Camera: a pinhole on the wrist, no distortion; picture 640 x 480 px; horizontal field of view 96.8 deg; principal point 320.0 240.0 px. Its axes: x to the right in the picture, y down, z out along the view. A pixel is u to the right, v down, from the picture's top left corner.
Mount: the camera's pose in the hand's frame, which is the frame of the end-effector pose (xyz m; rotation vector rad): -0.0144 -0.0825 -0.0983 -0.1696 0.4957 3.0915
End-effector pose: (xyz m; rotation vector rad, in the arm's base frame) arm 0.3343 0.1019 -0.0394 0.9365 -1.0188 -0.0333
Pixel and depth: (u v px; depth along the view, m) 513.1 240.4 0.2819
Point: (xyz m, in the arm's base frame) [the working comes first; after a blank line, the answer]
In the camera's frame: 0.1916 0.0004 0.2819

0.0936 0.1086 -0.1766
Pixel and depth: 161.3 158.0 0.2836
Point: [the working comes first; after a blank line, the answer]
In the camera's frame: -0.1584 -0.0819 0.2836

0.2472 0.0014 0.1303
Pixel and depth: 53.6 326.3 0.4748
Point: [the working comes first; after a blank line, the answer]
In the camera's frame: -0.4452 0.1442 0.4748

0.2427 -0.3885 0.2639
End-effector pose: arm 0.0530 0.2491 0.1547 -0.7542 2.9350 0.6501
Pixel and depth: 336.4 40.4 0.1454
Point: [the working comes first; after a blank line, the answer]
In the camera's frame: 0.0084 -0.1022 0.1454

0.0560 0.3153 0.1772
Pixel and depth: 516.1 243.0 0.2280
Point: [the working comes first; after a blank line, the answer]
In the camera's frame: 0.1574 0.0024 0.2280

0.2257 0.3660 0.0846
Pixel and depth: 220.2 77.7 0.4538
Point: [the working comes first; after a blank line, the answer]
In the camera's frame: -0.1594 -0.2592 0.4538

-0.1977 0.5554 0.0161
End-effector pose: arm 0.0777 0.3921 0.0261 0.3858 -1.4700 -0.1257
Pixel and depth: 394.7 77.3 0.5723
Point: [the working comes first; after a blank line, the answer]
In the camera's frame: 0.1505 -0.3277 0.5723

-0.3247 0.7815 -0.0282
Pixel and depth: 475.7 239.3 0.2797
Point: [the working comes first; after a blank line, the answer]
In the camera's frame: 0.1533 -0.0007 0.2797

-0.0904 0.4311 -0.1500
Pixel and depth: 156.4 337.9 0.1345
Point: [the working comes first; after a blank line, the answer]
In the camera's frame: -0.0774 0.0463 0.1345

0.0448 0.2901 0.0459
